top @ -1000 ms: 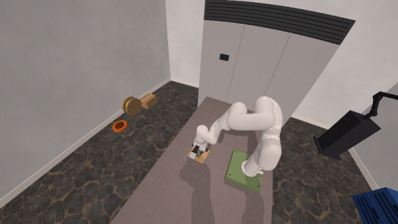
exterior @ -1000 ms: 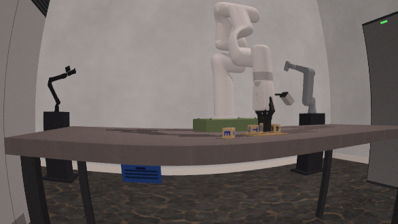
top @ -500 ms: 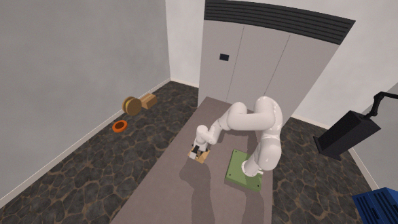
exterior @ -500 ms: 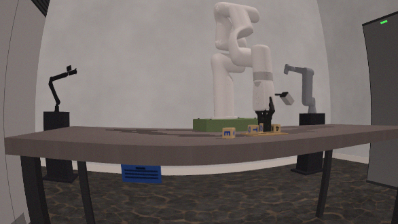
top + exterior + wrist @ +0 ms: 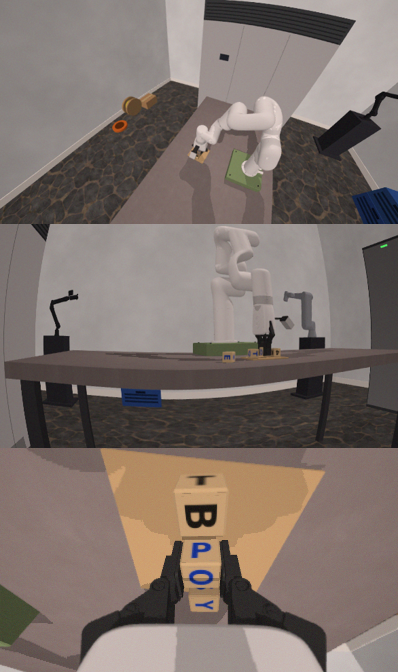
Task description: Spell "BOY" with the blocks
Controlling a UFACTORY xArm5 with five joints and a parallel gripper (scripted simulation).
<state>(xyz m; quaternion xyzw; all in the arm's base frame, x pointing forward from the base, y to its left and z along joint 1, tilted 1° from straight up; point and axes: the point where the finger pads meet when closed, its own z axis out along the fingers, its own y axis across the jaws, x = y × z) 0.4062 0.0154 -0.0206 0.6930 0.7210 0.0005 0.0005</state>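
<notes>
The tan mat is 3 cm below my hand.
</notes>
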